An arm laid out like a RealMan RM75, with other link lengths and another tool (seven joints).
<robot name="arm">
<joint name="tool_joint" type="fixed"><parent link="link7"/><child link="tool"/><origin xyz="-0.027 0.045 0.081" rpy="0.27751 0 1.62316"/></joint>
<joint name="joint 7" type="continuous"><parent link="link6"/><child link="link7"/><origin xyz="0.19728 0 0" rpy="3.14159 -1.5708 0"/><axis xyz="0 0 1"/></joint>
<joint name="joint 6" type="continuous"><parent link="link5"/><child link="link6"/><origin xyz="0 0 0" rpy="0 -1.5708 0"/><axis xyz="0 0 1"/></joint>
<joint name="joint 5" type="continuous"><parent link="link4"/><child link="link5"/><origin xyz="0.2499 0 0" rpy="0 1.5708 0"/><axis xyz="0 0 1"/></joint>
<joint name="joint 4" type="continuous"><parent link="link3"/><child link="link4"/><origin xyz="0 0 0" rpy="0 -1.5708 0"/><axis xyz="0 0 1"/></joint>
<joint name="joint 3" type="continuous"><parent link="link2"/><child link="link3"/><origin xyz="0.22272 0 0" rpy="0 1.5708 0"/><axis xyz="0 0 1"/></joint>
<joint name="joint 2" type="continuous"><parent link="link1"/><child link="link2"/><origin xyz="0 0 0" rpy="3.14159 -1.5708 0"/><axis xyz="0 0 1"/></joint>
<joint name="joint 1" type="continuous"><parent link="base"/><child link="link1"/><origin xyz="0 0 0.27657" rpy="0 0 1.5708"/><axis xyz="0 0 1"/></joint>
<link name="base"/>
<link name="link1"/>
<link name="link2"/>
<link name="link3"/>
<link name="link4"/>
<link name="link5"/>
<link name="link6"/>
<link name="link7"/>
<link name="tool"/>
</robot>
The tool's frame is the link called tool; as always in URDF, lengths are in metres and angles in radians. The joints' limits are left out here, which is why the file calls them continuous.
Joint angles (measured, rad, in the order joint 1, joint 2, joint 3, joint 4, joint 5, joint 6, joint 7), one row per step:
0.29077, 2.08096, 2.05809, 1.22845, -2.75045, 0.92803, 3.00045
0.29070, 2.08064, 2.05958, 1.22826, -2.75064, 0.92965, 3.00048
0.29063, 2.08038, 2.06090, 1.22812, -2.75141, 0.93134, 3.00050
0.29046, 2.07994, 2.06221, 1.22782, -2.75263, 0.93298, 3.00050
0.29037, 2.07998, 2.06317, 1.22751, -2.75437, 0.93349, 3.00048
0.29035, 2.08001, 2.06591, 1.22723, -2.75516, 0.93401, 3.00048
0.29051, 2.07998, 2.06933, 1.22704, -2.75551, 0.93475, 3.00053
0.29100, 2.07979, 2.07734, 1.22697, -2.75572, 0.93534, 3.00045
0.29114, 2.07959, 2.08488, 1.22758, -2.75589, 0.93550, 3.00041
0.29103, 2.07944, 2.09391, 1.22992, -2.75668, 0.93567, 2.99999
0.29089, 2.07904, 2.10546, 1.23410, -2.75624, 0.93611, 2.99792
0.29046, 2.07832, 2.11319, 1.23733, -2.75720, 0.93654, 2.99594
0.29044, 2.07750, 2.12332, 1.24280, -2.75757, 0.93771, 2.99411
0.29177, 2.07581, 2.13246, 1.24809, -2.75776, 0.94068, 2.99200
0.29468, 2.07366, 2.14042, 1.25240, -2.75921, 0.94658, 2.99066
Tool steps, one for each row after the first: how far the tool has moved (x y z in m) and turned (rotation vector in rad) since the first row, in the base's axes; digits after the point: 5 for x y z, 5 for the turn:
0.00042, -0.00042, 0.00026, -0.00011, 0.00050, -0.00179
0.00092, -0.00089, 0.00050, -0.00056, 0.00047, -0.00361
0.00164, -0.00146, 0.00084, -0.00113, -0.00013, -0.00572
0.00226, -0.00183, 0.00109, -0.00137, -0.00124, -0.00715
0.00291, -0.00206, 0.00171, 0.00014, -0.00099, -0.00915
0.00348, -0.00220, 0.00248, 0.00224, -0.00014, -0.01127
0.00457, -0.00209, 0.00457, 0.00837, 0.00169, -0.01503
0.00558, -0.00187, 0.00680, 0.01487, 0.00308, -0.01819
0.00664, -0.00143, 0.00994, 0.02316, 0.00350, -0.02097
0.00754, -0.00060, 0.01425, 0.03378, 0.00388, -0.02256
0.00859, -0.00025, 0.01760, 0.04048, 0.00202, -0.02370
0.00919, 0.00064, 0.02211, 0.05009, 0.00075, -0.02422
0.00926, 0.00166, 0.02643, 0.05747, -0.00090, -0.02369
0.00901, 0.00238, 0.02999, 0.06122, -0.00254, -0.02384

